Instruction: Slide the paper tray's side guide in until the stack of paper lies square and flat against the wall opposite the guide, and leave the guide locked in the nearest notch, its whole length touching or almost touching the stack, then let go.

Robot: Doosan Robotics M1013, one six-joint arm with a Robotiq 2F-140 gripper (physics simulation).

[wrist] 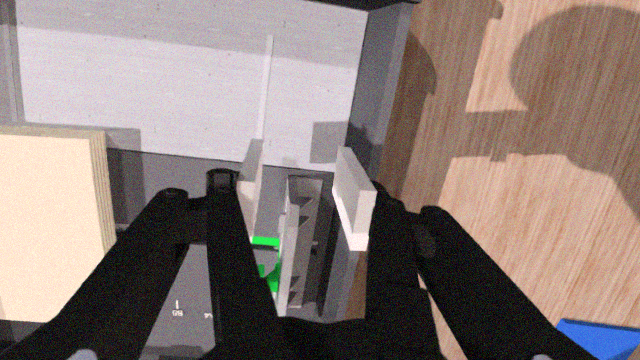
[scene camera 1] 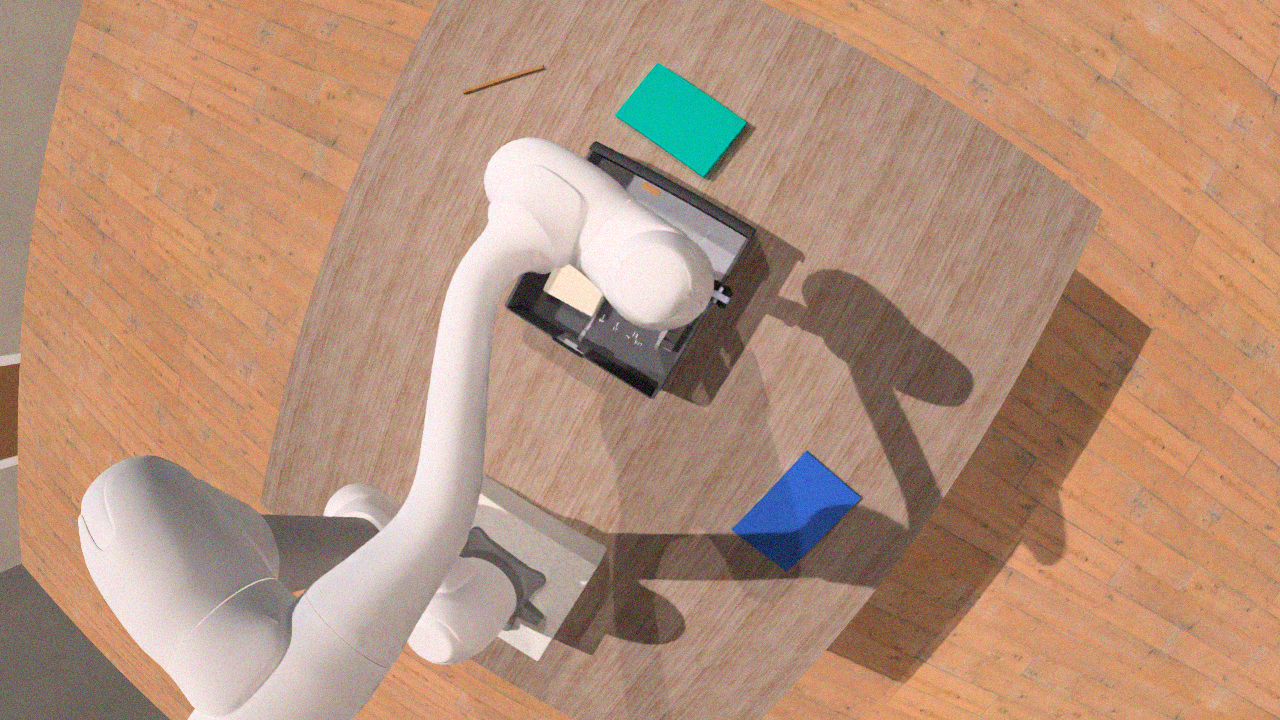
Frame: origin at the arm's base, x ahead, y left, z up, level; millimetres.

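Seen in the pictures: gripper, fingertip midpoint: (wrist: 299, 166); arm's base, origin of the base link: (scene camera 1: 492, 579).
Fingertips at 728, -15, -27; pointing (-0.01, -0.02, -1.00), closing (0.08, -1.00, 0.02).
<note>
Pixels of each thing's top centre, then the offset from my fingertips to it, as dx, dy, dz. "spot": a spot on its surface instead.
- paper, middle of its top: (wrist: 32, 240) (scene camera 1: 585, 264) -89, +177, -15
- grey side guide, surface spot: (wrist: 287, 260) spot: -55, -1, +22
- teal book, middle of its top: (scene camera 1: 679, 117) +223, +183, -39
- pencil, middle of its top: (scene camera 1: 501, 78) +131, +538, -50
- blue book, middle of its top: (scene camera 1: 796, 515) -267, -399, -49
The dark paper tray (scene camera 1: 617, 366) (wrist: 384, 75) stands on the table, partly hidden by the arm. The cream stack of paper (scene camera 1: 574, 290) (wrist: 45, 215) lies in its left part; the wall opposite the guide is out of frame in the wrist view, so contact there cannot be told. The grey side guide (wrist: 287, 260), with a ribbed back and green parts, stands upright near the tray's right wall, with a wide gap to the stack. My gripper (wrist: 299, 166) is open, one pale fingertip pad on each side of the guide, with visible gaps. In the scene view the arm hides the fingertips.
A teal book (scene camera 1: 682, 119) lies behind the tray and a pencil (scene camera 1: 503, 79) at the back left. A blue book (scene camera 1: 796, 510) (wrist: 600, 340) lies at the front right. White size marks (scene camera 1: 633, 337) (wrist: 177, 312) show on the tray floor. The tray's right wall is close beside the right finger.
</note>
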